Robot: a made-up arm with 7 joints.
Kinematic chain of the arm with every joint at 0, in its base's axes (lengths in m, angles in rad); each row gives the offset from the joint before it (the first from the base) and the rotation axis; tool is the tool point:
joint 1: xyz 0 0.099 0 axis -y
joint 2: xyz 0 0.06 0 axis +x
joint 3: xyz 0 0 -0.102 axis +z
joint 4: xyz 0 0 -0.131 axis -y
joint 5: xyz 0 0 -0.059 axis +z
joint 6: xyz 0 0 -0.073 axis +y
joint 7: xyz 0 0 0 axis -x
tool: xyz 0 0 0
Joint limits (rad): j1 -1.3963..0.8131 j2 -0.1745..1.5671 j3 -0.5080..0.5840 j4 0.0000..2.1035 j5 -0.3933..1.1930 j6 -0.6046..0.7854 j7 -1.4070..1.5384
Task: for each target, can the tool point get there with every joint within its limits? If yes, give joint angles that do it. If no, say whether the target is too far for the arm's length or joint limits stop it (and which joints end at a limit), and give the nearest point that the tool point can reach.
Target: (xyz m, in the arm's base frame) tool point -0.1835 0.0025 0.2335
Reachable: no: joint limits stop it (at a limit: joint 1, joint 2, joint 4) | nearest point -0.3540 0.0956 -0.0624 | short by 0.354 m
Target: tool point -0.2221 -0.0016 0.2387
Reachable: no: joint limits stop it (at a limit: joint 1, joint 2, joint 4) | nearest point -0.3540 0.0956 -0.0624 | short by 0.343 m
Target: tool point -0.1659 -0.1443 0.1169
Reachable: no: joint limits stop it (at a limit: joint 1, joint 2, joint 3, joint 4) | nearest point -0.1343 0.0757 -0.1245 | short by 0.328 m
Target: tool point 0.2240 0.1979 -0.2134
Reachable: yes | joints 0.4409 -0.0202 0.3816 1.1433 0.1422 -0.2830 -0.6928
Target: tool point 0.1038 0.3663 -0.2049
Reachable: yes | joints -0.0487 0.9547 -0.3626 1.1697 0.8870 0.2968 0.0662
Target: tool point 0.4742 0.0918 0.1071
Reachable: no: too far | nearest point 0.2665 0.1099 -0.0718 | short by 0.275 m
